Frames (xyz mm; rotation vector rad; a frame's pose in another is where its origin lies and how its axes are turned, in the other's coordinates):
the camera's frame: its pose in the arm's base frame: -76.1 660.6 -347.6 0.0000 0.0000 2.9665
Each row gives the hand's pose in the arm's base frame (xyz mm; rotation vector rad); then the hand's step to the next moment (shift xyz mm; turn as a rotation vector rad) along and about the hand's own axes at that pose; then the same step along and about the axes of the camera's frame.
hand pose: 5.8 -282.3 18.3 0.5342 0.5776 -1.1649
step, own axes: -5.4 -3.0 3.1 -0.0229 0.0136 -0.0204
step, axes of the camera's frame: 4.0 -0.1 5.6 0.0024 -0.0334 0.0015
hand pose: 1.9 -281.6 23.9 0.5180 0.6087 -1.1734
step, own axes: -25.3 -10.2 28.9 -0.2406 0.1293 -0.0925
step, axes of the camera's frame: 10.5 6.9 37.7 0.0030 -0.2691 0.1037
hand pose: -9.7 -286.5 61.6 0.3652 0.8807 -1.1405
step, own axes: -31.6 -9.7 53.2 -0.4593 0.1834 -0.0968
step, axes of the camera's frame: -12.3 17.3 58.9 0.0154 -0.4322 0.2587
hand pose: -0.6 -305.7 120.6 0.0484 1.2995 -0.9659
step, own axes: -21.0 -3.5 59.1 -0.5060 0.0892 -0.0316
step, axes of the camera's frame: -48.2 13.4 38.0 0.0088 -0.3653 0.3626
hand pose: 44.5 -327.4 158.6 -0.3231 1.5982 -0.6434
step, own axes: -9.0 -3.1 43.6 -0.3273 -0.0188 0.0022
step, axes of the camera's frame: -43.9 -0.9 8.2 -0.0153 -0.1729 0.2781
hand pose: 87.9 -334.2 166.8 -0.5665 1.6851 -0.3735
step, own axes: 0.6 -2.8 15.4 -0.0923 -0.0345 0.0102
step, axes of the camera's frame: -15.5 -1.1 -1.9 -0.0223 -0.0281 0.0924
